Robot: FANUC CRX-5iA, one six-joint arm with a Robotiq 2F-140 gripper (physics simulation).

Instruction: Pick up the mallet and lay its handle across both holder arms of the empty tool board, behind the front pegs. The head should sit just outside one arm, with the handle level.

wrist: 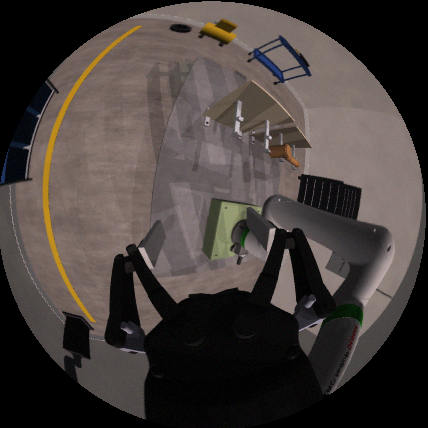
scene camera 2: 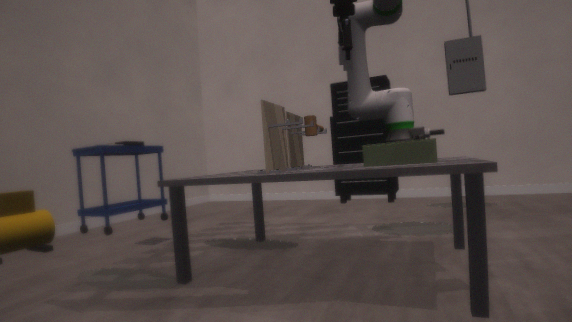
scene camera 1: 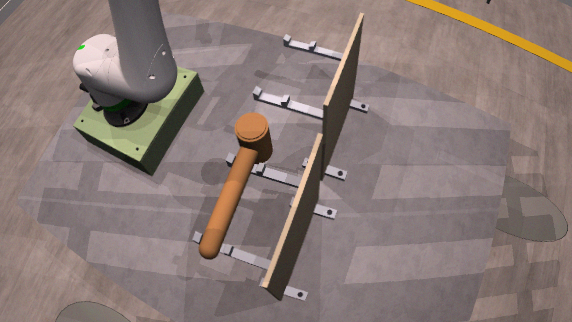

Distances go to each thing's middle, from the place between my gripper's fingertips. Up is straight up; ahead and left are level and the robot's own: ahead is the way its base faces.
Labels:
The wooden mallet (scene camera 1: pixel 252 130) is 52 cm to the right of my hand, 30 cm ahead of it and 15 cm below it.

